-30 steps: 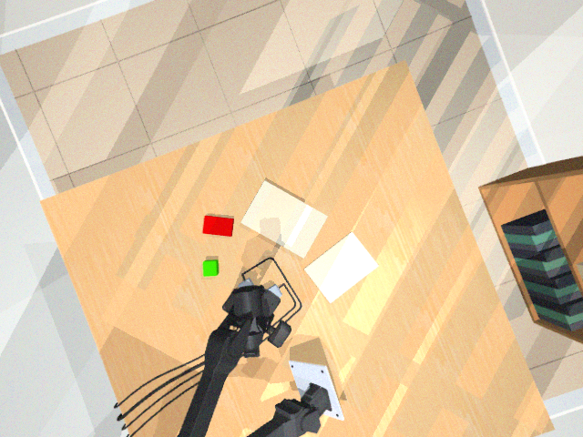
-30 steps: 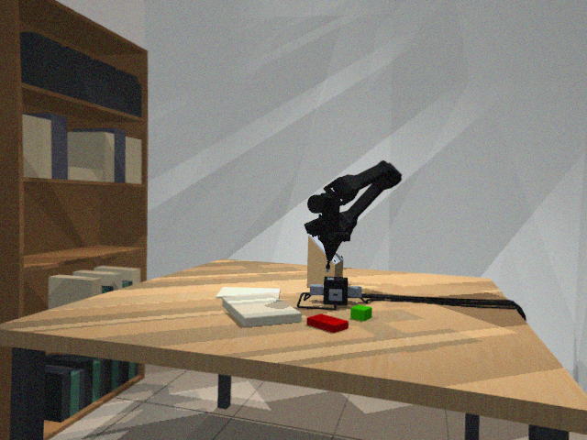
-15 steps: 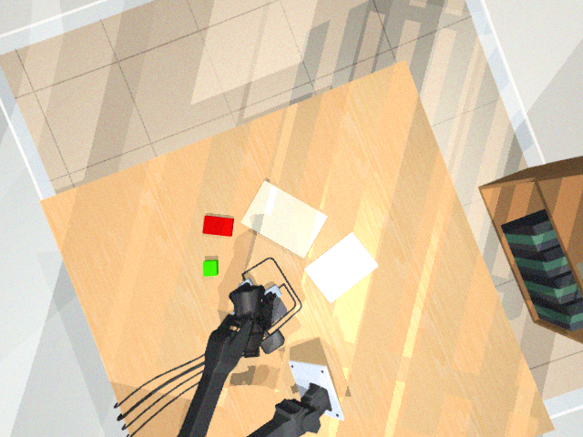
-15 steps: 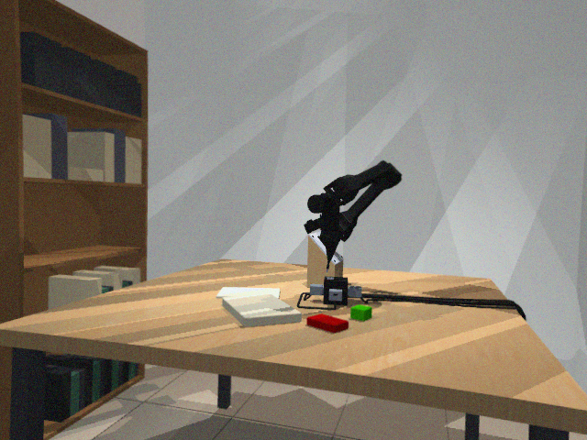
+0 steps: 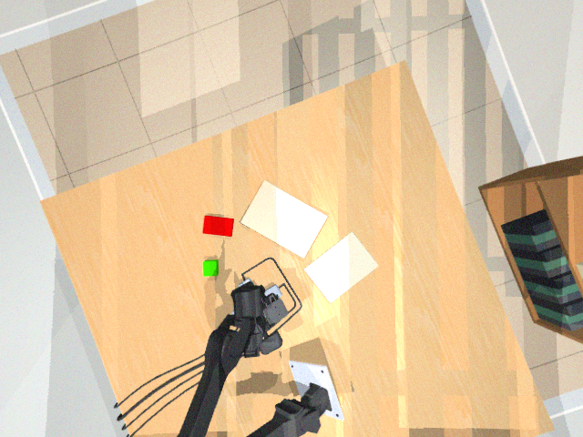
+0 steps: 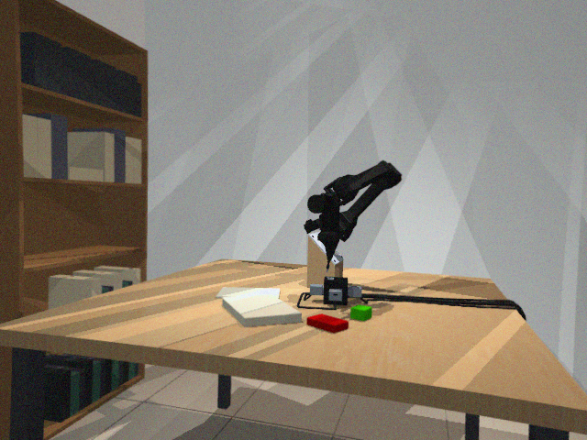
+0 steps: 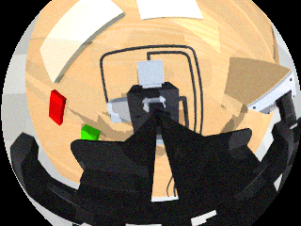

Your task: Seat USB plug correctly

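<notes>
The USB plug lies 20 mm below my gripper tip. Round my gripper tip: white sheet: 40 mm ahead, 270 mm to the right, 130 mm below; book: 240 mm ahead, 120 mm to the right, 120 mm below; green block: 140 mm ahead, 150 mm to the left, 120 mm below.
</notes>
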